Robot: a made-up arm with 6 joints. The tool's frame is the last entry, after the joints.
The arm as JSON. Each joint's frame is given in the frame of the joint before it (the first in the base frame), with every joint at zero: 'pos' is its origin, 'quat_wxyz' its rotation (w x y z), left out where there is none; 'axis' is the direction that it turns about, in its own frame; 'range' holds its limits. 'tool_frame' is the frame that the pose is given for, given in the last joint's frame.
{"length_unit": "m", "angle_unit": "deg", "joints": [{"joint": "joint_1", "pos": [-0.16, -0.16, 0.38], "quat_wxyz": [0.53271, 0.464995, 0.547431, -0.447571], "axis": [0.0, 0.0, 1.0], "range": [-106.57, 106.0]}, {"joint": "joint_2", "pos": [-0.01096, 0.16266, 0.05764], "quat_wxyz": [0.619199, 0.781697, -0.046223, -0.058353], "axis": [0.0, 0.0, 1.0], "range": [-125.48, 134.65]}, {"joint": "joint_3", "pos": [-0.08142, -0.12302, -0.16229], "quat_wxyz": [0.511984, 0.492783, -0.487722, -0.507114], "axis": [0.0, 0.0, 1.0], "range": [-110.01, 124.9]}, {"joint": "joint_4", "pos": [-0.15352, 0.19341, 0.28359], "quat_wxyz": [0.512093, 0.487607, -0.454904, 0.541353], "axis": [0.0, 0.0, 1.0], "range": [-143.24, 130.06]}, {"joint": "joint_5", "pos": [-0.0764, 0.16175, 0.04], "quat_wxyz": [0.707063, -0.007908, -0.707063, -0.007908], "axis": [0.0, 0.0, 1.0], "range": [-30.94, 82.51]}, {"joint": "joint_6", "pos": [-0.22, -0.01, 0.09], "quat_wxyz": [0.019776, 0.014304, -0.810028, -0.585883], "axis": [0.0, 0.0, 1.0], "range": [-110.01, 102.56]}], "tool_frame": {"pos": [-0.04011, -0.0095, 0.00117], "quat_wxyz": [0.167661, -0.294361, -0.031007, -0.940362]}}
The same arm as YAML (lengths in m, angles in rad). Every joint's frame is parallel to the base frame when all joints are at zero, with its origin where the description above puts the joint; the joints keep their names.
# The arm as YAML. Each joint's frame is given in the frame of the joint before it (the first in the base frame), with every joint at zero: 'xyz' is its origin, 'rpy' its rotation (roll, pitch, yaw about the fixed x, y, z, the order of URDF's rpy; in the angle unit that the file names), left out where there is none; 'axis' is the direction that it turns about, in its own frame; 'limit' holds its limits. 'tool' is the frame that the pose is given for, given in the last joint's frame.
units:
  length: m
  angle: rad
joints:
  - name: joint_1
    type: revolute
    origin:
      xyz: [-0.16, -0.16, 0.38]
    axis: [0.167007, -0.985443, -0.031801]
    limit:
      lower: -1.86
      upper: 1.85
  - name: joint_2
    type: revolute
    origin:
      xyz: [0.17, -0.03, 0.01]
    axis: [-0.986945, 0.057603, 0.150407]
    limit:
      lower: -2.19
      upper: 2.3501
  - name: joint_3
    type: revolute
    origin:
      xyz: [0.18, 0.11, 0.06]
    axis: [0.110604, -0.029101, 0.993438]
    limit:
      lower: -1.92
      upper: 2.1799
  - name: joint_4
    type: revolute
    origin:
      xyz: [-0.17, -0.15, 0.3]
    axis: "+x"
    limit:
      lower: -2.5
      upper: 2.27
  - name: joint_5
    type: revolute
    origin:
      xyz: [0.04, -0.16, -0.08]
    axis: "-z"
    limit:
      lower: -0.54
      upper: 1.4401
  - name: joint_6
    type: revolute
    origin:
      xyz: [-0.22, 0.01, -0.09]
    axis: [-0.0488, -0.948598, 0.312699]
    limit:
      lower: -1.92
      upper: 1.79
tool:
  origin:
    xyz: [0.04, 0.0, 0.01]
    rpy: [1.4567, -0.4896, -0.572]

